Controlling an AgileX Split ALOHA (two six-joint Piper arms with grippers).
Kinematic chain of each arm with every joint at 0, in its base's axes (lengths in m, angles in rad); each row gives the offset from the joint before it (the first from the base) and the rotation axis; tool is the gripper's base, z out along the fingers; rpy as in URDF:
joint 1: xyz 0 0 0.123 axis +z
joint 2: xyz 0 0 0 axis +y
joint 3: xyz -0.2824 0 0.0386 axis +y
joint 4: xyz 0.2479 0 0.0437 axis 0.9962 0 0.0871
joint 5: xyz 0 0 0 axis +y
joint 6: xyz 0.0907 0 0.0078 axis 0.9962 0 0.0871
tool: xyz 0 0 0 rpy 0 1.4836 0
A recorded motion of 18 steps. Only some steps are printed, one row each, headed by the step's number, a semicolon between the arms.
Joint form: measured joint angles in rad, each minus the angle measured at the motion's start. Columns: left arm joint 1, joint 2, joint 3, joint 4, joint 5, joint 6; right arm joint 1, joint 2, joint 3, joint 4, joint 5, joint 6.
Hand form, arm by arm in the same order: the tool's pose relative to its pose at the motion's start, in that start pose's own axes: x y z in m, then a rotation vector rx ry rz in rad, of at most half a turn. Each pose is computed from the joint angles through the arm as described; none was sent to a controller.
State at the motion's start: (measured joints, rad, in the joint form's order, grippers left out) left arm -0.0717 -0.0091 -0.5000 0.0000 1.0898 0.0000; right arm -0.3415 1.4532 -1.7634 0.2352 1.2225 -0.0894
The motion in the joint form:
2: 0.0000 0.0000 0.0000 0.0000 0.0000 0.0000; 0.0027 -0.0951 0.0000 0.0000 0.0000 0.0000
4: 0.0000 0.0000 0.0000 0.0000 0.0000 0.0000; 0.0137 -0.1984 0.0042 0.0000 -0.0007 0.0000
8: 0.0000 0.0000 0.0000 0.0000 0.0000 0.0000; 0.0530 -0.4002 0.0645 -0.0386 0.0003 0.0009
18: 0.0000 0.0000 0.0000 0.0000 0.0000 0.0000; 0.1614 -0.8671 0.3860 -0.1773 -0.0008 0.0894
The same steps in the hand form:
2: 0.0000 0.0000 0.0000 0.0000 0.0000 0.0000; 0.0065 0.0099 -0.0406 -0.0012 -0.0924 -0.0227
4: 0.0000 0.0000 0.0000 0.0000 0.0000 0.0000; 0.0186 0.0217 -0.0824 -0.0088 -0.1883 -0.0513
8: 0.0000 0.0000 0.0000 0.0000 0.0000 0.0000; 0.0579 0.0376 -0.1454 -0.0020 -0.3193 -0.1113
18: 0.0000 0.0000 0.0000 0.0000 0.0000 0.0000; 0.1813 0.0346 -0.2059 0.0241 -0.4553 -0.1259

